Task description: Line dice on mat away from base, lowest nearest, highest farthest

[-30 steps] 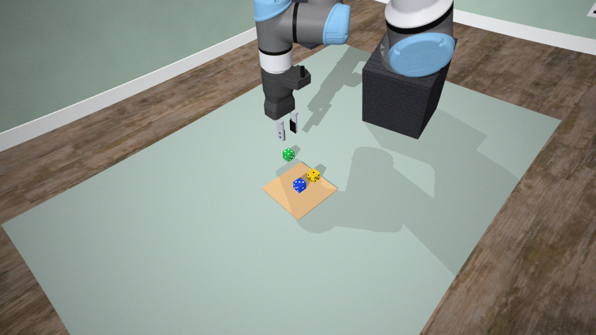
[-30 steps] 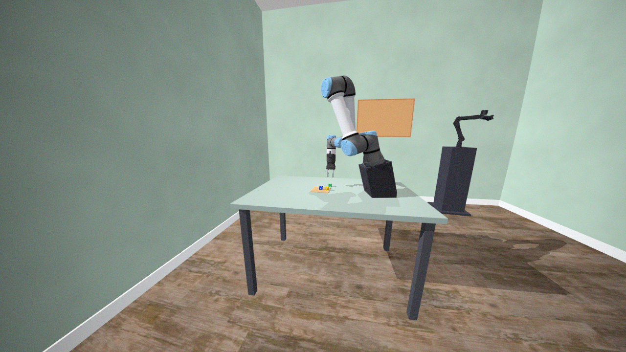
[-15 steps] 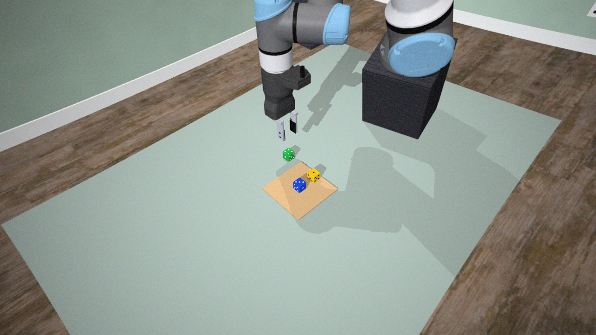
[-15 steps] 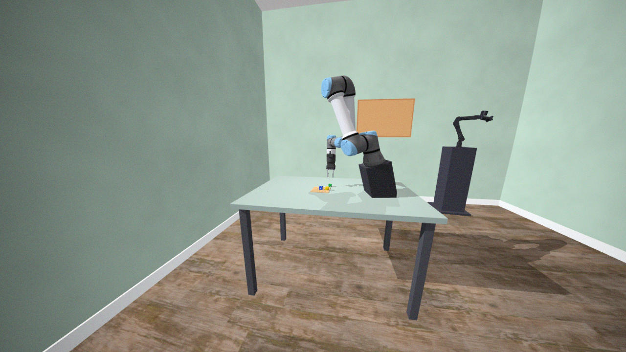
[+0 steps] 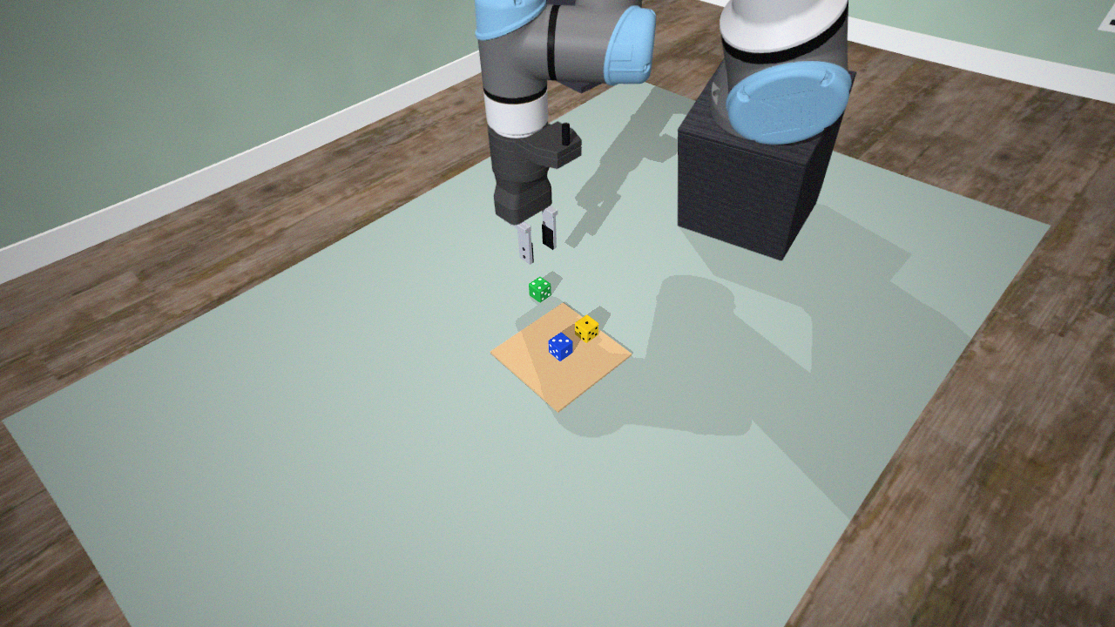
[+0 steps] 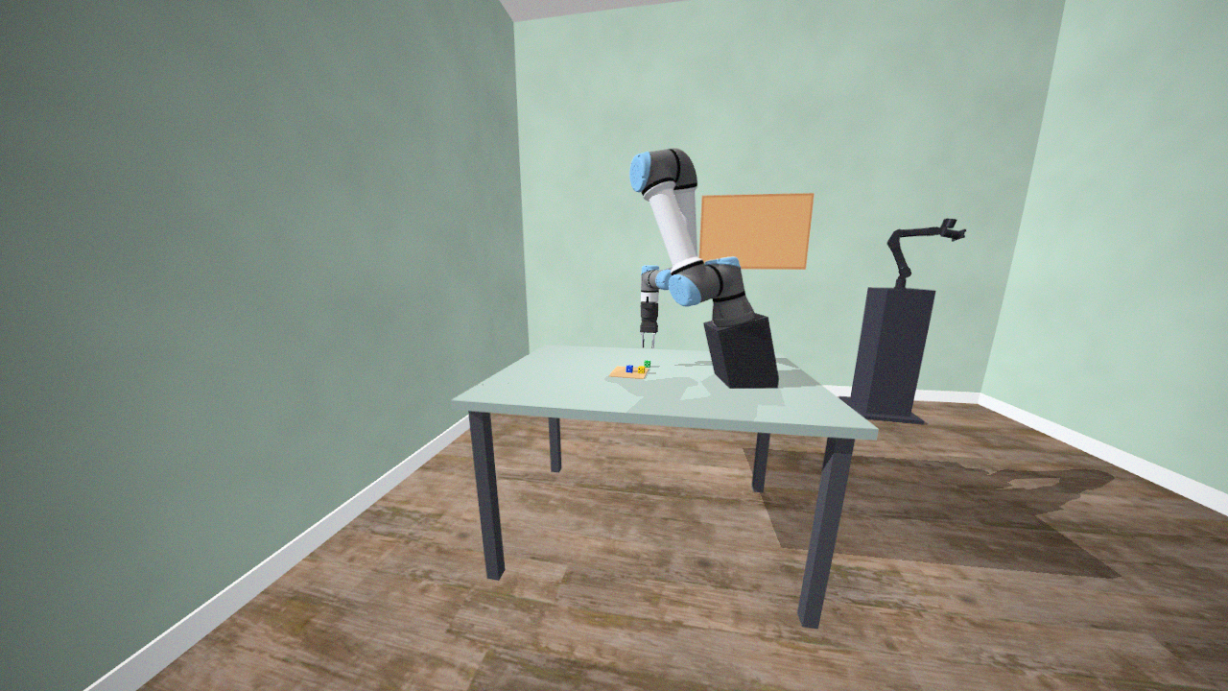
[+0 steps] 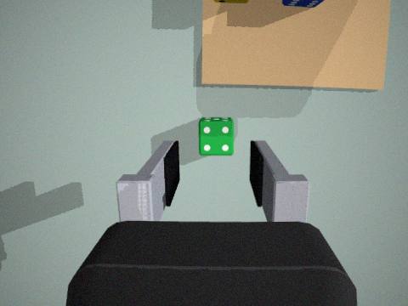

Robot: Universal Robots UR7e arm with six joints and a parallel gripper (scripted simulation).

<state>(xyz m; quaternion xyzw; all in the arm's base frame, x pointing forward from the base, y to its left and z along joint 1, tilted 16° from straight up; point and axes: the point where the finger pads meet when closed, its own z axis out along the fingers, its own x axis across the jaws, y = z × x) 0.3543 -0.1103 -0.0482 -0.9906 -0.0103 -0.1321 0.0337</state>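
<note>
Right now the green die is 90 mm below my hand. Round my hand: yellow die 110 mm to the left, 90 mm below, 10 mm ahead; blue die 110 mm to the left, 90 mm below, 60 mm ahead; orange mat 110 mm to the left, 100 mm below, 60 mm ahead.
</note>
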